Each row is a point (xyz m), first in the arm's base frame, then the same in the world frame.
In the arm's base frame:
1: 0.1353 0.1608 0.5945
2: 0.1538 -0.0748 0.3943
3: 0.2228 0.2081 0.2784
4: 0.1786 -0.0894 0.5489
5: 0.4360 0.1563 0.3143
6: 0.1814 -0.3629 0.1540
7: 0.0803 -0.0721 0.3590
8: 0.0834 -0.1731 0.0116
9: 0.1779 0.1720 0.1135
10: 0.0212 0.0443 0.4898
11: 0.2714 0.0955 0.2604
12: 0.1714 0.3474 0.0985
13: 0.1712 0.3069 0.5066
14: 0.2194 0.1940 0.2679
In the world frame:
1: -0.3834 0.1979 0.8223
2: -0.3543 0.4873 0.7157
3: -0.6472 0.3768 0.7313
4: -0.2545 0.4214 0.8179
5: -0.6622 0.4813 0.9270
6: -0.3175 0.8407 0.5921
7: -0.3532 0.4750 0.6351
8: -0.5052 0.7436 0.4463
9: -0.7115 0.4768 0.6034
10: -0.3301 0.2937 0.6625
11: -0.5976 0.4879 0.7553
12: -0.8399 0.3563 0.6017
13: -0.5526 0.1567 0.8157
14: -0.6429 0.3915 0.7220

